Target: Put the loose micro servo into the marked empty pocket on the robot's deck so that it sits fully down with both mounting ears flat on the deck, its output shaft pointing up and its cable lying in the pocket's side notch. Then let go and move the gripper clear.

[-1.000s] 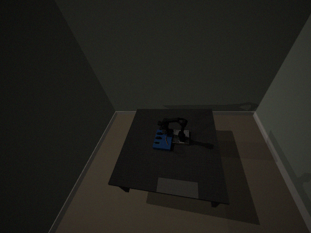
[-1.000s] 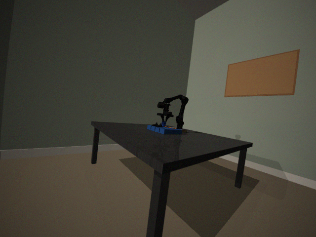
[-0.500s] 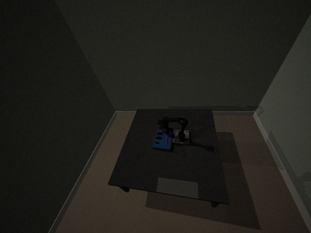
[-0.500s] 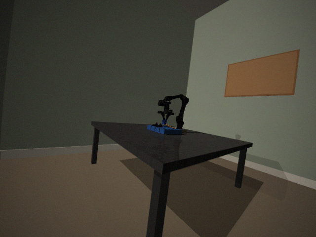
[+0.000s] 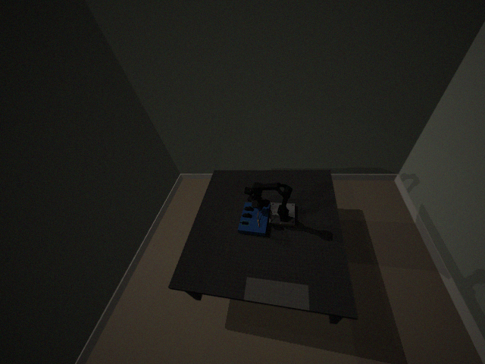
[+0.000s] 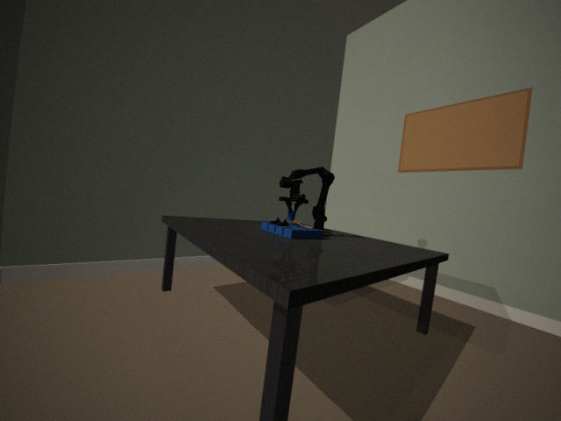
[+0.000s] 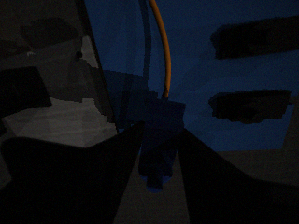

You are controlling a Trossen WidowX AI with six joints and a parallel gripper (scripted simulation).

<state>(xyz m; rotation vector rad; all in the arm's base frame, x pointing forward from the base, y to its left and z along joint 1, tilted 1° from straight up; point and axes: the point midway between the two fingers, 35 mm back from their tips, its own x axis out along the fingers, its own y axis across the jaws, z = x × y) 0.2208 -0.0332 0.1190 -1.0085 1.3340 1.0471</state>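
My gripper tip is now 100 mm above the blue robot deck and 60 mm to the right of it.
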